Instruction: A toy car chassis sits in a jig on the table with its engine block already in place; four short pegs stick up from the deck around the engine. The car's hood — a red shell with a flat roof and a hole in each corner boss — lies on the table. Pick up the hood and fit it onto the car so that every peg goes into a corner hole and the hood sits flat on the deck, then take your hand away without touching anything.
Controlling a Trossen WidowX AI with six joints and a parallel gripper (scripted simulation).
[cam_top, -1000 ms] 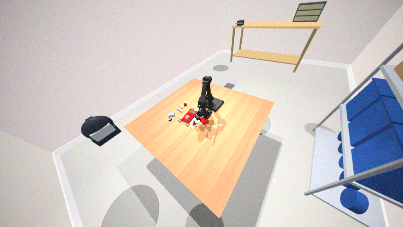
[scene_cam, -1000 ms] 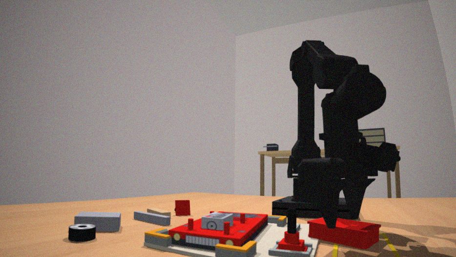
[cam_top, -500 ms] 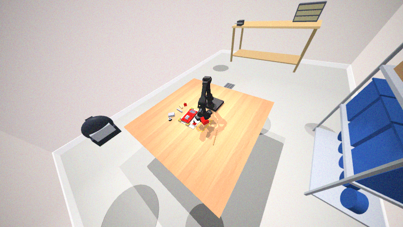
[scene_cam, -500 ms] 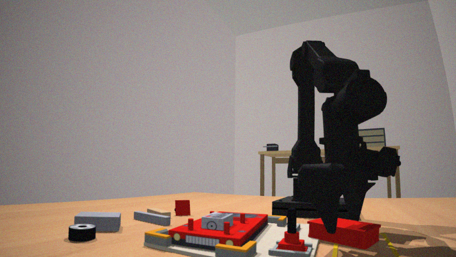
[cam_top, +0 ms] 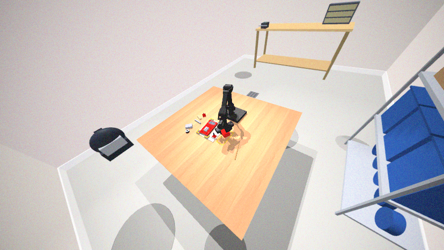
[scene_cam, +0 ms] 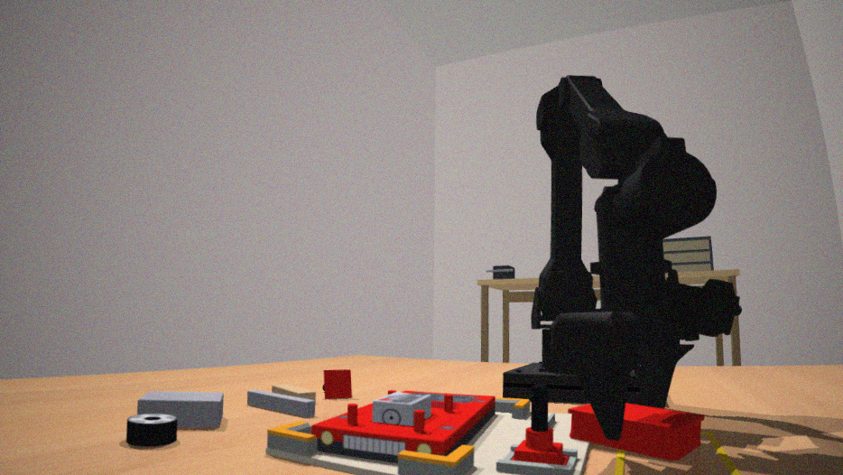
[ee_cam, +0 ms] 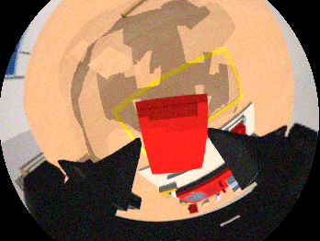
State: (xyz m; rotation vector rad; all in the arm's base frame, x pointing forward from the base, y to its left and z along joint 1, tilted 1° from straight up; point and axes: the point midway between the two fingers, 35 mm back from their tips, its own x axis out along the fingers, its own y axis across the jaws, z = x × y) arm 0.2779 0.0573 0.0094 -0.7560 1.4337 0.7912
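The grey engine block is 5 cm ahead of my gripper tip, 19 cm to the right of it and 1 cm above it. Round my gripper tip: red hood 1 cm above; then black wheel 13 cm ahead, 39 cm to the right.
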